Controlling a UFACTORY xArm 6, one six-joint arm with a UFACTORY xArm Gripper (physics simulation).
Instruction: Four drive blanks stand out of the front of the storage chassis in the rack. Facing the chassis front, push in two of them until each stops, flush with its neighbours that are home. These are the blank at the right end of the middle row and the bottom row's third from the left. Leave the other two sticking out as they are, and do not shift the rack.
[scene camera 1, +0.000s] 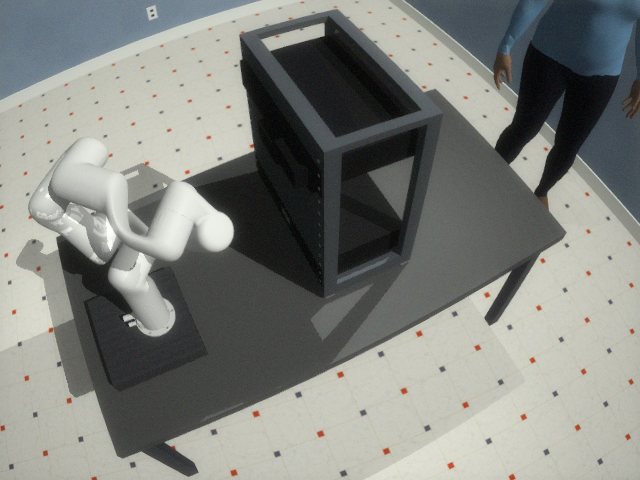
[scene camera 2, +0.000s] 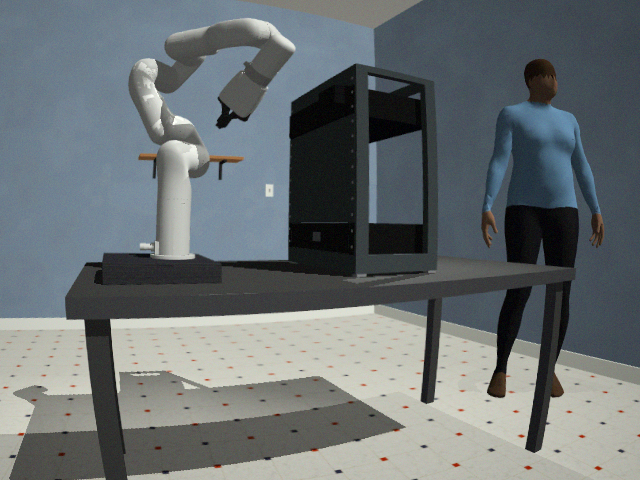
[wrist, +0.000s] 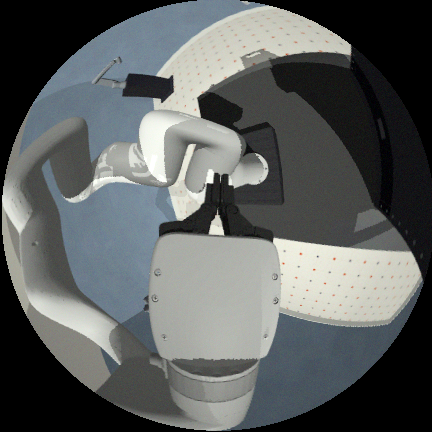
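Where they show: gripper, between the fingertips: (scene camera 2: 219, 126) (wrist: 219, 181); arm's base, origin of its link: (scene camera 1: 155, 317) (scene camera 2: 172, 257) (wrist: 252, 168).
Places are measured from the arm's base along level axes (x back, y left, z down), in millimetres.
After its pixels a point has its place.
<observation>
The rack (scene camera 1: 331, 222) {x -507, y -98, z -318 mm} (scene camera 2: 361, 180) {x -503, y -98, z -214 mm} stands upright on the table, and its dark front faces the arm's side. A black unit (scene camera 2: 320, 113) {x -434, y 40, z -430 mm} sits high in the rack front and another black unit (scene camera 2: 330, 237) {x -476, y 53, z -53 mm} with a small grey label sits low. The front is too dark and oblique to make out single drive blanks or which stand out. My gripper (scene camera 2: 222, 124) {x -121, y -2, z -359 mm} (wrist: 219, 181) {x -121, y -2, z -359 mm} is shut and empty, its fingertips together. It hangs in the air in front of the rack, apart from it, at about the upper unit's height, pointing down and away from it. In scene camera 1 the arm hides the gripper.
The arm's base stands on a dark block (scene camera 1: 180, 330) {x -62, y -66, z 2 mm} (scene camera 2: 160, 271) {x 38, y -155, z 21 mm} at one end of the table (scene camera 1: 248, 330) {x -249, y -111, z 51 mm} (scene camera 2: 310, 297) {x -281, y -307, z 66 mm}. A person (scene camera 1: 578, 46) (scene camera 2: 540, 160) stands beyond the table's far end. A wooden shelf (scene camera 2: 227, 159) is on the wall behind the arm.
</observation>
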